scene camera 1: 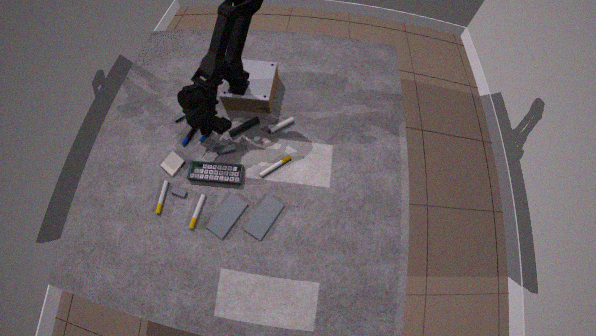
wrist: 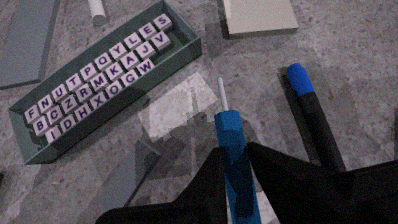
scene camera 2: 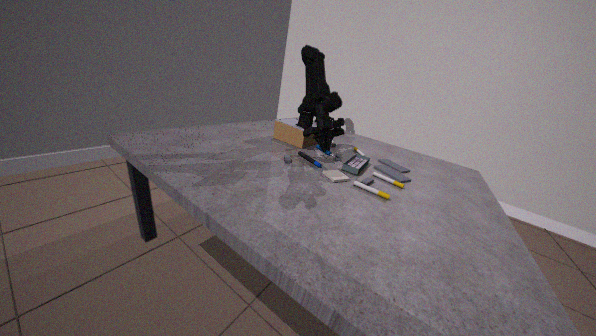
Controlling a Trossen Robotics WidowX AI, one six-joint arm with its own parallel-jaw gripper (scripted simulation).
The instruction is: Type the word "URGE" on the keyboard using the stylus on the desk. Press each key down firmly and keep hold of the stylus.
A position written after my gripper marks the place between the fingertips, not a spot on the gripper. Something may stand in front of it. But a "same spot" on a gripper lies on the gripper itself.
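Scene:
My gripper appears in scene camera 1 point(205, 136). The wrist view shows my gripper as well, and so does scene camera 2. On my gripper, point(wrist: 289, 183) and point(scene camera 2: 324, 140) are the same spot.

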